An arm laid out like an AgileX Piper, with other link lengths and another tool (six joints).
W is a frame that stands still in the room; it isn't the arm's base.
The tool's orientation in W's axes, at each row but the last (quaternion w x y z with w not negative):
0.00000 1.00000 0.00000 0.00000
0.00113 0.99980 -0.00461 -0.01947
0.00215 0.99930 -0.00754 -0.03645
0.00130 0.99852 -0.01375 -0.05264
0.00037 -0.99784 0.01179 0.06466
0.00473 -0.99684 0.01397 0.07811
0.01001 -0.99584 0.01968 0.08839
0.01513 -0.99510 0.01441 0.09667
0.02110 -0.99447 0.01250 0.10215
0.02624 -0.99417 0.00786 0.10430
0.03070 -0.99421 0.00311 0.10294
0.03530 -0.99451 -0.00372 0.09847
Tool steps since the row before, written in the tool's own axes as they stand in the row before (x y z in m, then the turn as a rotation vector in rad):
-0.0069 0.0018 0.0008 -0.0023 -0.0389 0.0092
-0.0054 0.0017 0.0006 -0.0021 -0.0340 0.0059
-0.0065 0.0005 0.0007 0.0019 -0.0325 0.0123
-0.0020 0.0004 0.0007 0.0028 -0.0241 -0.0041
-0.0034 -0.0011 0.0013 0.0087 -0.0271 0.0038
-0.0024 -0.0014 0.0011 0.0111 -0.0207 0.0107
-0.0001 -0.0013 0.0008 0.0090 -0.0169 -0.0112
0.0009 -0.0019 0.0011 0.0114 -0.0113 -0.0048
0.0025 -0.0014 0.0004 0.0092 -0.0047 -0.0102
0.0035 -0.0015 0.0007 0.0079 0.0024 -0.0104
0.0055 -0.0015 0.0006 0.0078 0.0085 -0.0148
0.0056 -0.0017 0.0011 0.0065 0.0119 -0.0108
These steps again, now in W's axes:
-0.0069 -0.0018 -0.0008 -0.0023 0.0389 -0.0092
-0.0054 -0.0017 -0.0004 -0.0020 0.0340 -0.0059
-0.0065 -0.0004 -0.0002 0.0015 0.0324 -0.0126
-0.0021 -0.0003 -0.0005 0.0039 0.0240 0.0037
-0.0035 0.0012 -0.0009 0.0088 0.0269 -0.0049
-0.0025 0.0015 -0.0007 0.0099 0.0205 -0.0121
-0.0002 0.0013 -0.0007 0.0115 0.0163 0.0097
0.0007 0.0019 -0.0012 0.0125 0.0108 0.0028
0.0024 0.0014 -0.0008 0.0112 0.0041 0.0083
0.0033 0.0015 -0.0013 0.0098 -0.0030 0.0084
0.0053 0.0015 -0.0016 0.0106 -0.0094 0.0123
0.0053 0.0019 -0.0021 0.0085 -0.0125 0.0084

